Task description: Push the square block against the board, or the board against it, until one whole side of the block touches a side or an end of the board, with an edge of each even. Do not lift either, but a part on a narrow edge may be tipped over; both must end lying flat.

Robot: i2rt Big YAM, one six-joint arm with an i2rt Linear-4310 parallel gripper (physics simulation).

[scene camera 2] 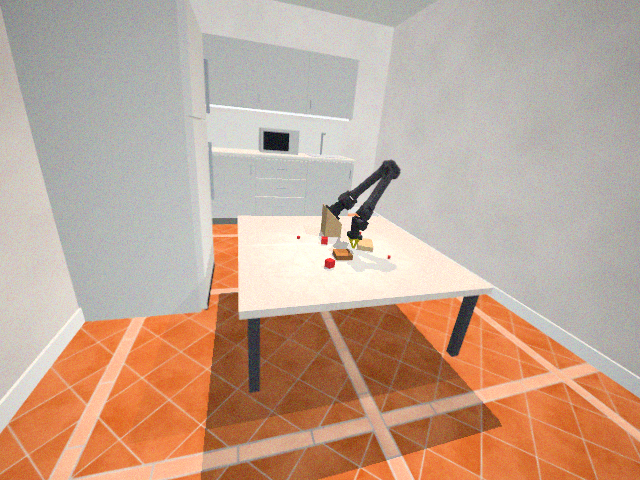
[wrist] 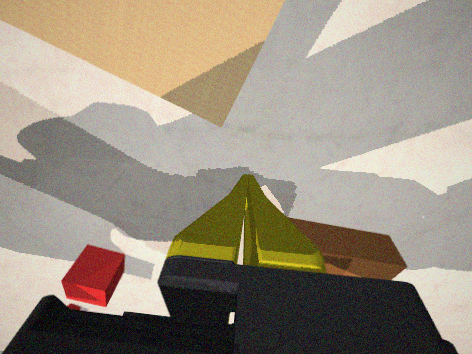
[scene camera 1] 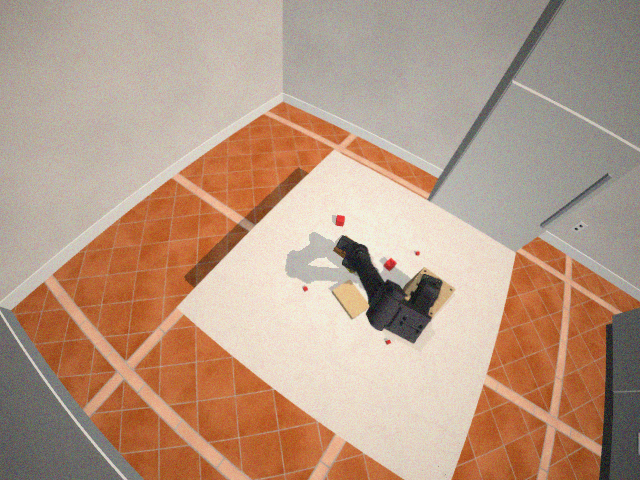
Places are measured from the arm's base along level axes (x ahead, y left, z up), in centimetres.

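Pixels of known places: gripper, fingertip midpoint: [scene camera 2: 353, 248] [wrist: 247, 182] [scene camera 1: 350, 271]; arm's base, link origin: [scene camera 2: 331, 213] [scene camera 1: 427, 289].
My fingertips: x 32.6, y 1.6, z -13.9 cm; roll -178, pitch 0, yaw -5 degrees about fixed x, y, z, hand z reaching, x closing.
Observation:
Ahead of a thing's pixels: the offset from my fingertips to its top centre. "spot": to the spot under its first point.
The brown square block @[dx +6.3, dy -10.8, dz +1.0 cm] [scene camera 1: 338, 252] [scene camera 2: 342, 254] [wrist: 367, 245] lies flat on the table; the arm covers part of it in scene camera 1 and the gripper covers part in the wrist view. The tan board @[dx -5.6, dy +12.1, dz +1.0 cm] [scene camera 1: 349, 299] [scene camera 2: 365, 244] [wrist: 140, 40] lies flat, apart from the block, with a stretch of table between them. My gripper [scene camera 1: 351, 270] [scene camera 2: 354, 246] [wrist: 247, 182] is shut and empty, its yellow fingertips pointing down low over the table between the block and the board. In the wrist view, a board corner shows ahead of the tips and the block lies behind them to the right.
A red cube @[dx +16.5, dy -23.9, dz +2.0 cm] [scene camera 1: 340, 220] [scene camera 2: 329, 263] lies beyond the block; another @[dx -15.9, dy -13.2, dz +2.0 cm] [scene camera 1: 390, 264] [scene camera 2: 324, 240] lies near the arm. Small red cubes @[dx +14.5, dy +17.4, dz -0.4 cm] [scene camera 1: 305, 288] @[dx -27.4, dy -27.6, dz -0.4 cm] [scene camera 1: 417, 253] @[dx -28.2, dy +21.7, dz -0.4 cm] [scene camera 1: 388, 341] are scattered around. The arm's tan base plate [scene camera 1: 445, 290] [scene camera 2: 330, 223] stands behind. A red cube @[spot: dx -15.0, dy -11.4, dz +0.9 cm] [wrist: 92, 275] shows lower left in the wrist view.

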